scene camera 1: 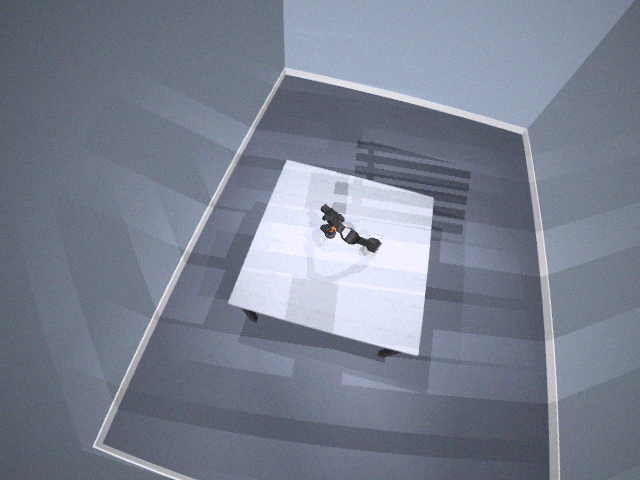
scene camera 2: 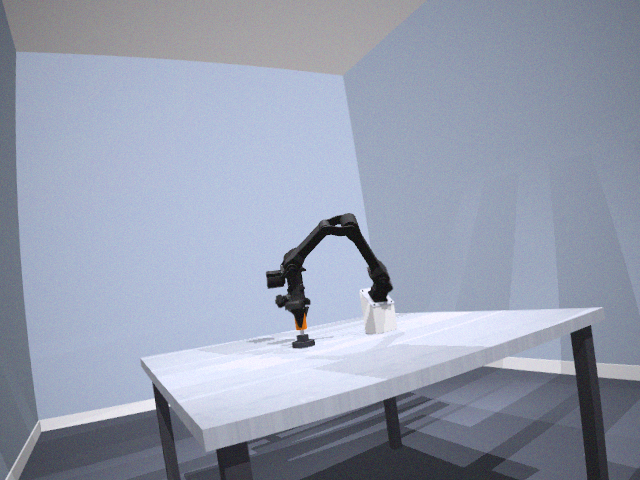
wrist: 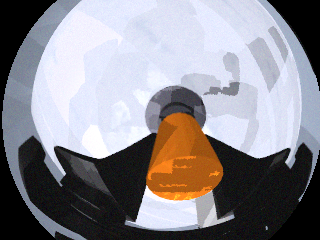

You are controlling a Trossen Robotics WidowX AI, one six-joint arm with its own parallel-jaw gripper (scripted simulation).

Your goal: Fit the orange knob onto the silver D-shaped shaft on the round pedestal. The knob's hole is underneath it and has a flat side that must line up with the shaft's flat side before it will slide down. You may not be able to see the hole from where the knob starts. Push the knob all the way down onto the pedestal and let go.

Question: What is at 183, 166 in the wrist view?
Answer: An orange knob.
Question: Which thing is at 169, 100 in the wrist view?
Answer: A pedestal.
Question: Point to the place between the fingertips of my gripper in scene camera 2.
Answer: At 301, 327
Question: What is my gripper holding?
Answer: An orange knob.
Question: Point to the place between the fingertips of my gripper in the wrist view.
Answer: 179, 138
